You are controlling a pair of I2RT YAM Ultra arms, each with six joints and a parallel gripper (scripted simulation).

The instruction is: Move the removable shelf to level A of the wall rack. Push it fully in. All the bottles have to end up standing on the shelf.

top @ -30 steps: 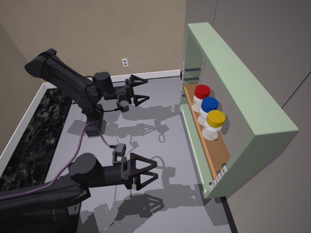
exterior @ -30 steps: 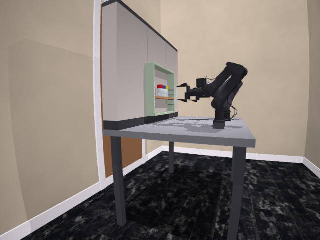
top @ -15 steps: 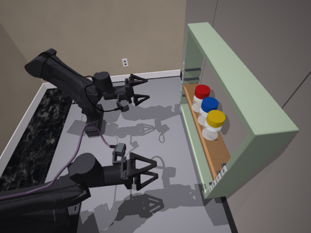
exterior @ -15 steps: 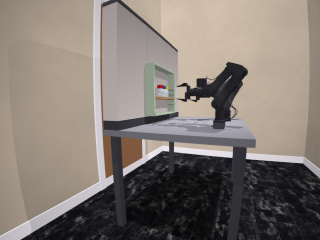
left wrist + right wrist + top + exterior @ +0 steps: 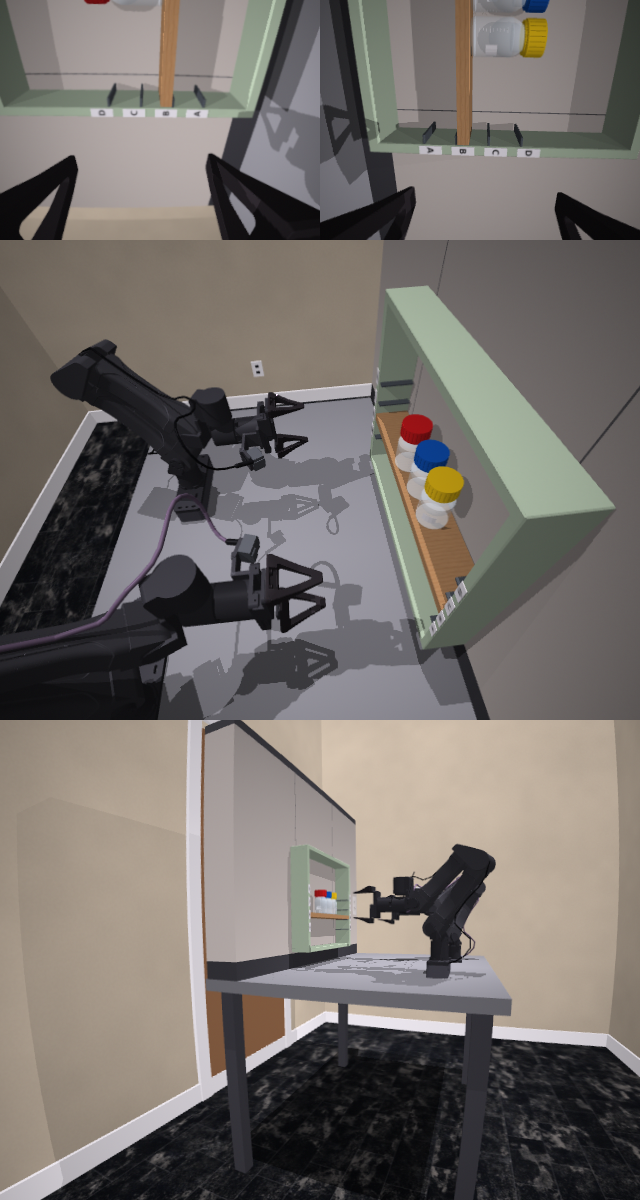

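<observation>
My left gripper is now 190 mm short of the rack slot, 60 mm to the right of it and 40 mm above it. Also, from my left hand: green wall rack 230 mm ahead, 180 mm to the right, 30 mm above; wooden shelf 230 mm ahead, 180 mm to the right, 30 mm below; red-capped bottle 220 mm ahead, 120 mm to the right, 20 mm above.
Now: the yellow-capped bottle 200 mm ahead of my right hand, 130 mm to the left of it and 20 mm above it. The rest, counted from my right hand: green wall rack (200 mm ahead, 210 mm to the left, 30 mm above); then blue-capped bottle (200 mm ahead, 200 mm to the left, 20 mm above); then wooden shelf (200 mm ahead, 210 mm to the left, 30 mm below).
</observation>
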